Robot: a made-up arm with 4 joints. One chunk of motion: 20 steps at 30 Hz.
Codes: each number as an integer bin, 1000 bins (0 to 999) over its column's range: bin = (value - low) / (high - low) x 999, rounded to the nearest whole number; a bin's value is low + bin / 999 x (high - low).
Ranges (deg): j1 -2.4..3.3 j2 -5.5..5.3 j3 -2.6..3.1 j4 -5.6..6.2
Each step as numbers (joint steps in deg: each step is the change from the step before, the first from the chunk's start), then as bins.
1 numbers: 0.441 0.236 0.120 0.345
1 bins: 498 531 477 503
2 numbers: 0.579 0.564 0.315 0.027
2 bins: 522 561 511 476
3 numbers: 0.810 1.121 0.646 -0.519
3 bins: 563 612 569 430
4 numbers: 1.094 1.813 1.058 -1.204
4 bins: 612 676 641 372
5 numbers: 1.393 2.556 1.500 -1.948
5 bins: 665 745 719 309
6 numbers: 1.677 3.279 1.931 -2.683
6 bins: 715 812 794 247
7 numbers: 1.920 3.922 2.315 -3.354
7 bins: 757 872 861 190
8 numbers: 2.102 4.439 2.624 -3.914
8 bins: 789 919 916 143
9 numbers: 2.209 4.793 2.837 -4.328
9 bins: 808 952 953 108
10 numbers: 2.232 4.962 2.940 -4.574
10 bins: 812 968 971 87
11 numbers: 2.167 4.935 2.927 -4.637
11 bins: 800 965 969 82
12 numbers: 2.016 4.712 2.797 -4.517
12 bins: 774 945 946 92
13 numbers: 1.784 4.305 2.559 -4.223
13 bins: 733 907 904 117
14 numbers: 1.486 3.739 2.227 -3.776
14 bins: 681 855 846 154
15 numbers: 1.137 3.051 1.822 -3.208
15 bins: 620 791 775 203
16 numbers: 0.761 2.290 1.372 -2.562
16 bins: 554 721 696 257
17 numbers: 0.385 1.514 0.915 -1.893
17 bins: 488 649 616 314
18 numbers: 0.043 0.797 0.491 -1.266
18 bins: 428 582 542 367
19 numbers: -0.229 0.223 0.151 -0.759
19 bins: 380 529 482 410
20 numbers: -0.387 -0.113 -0.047 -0.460
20 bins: 353 498 447 435
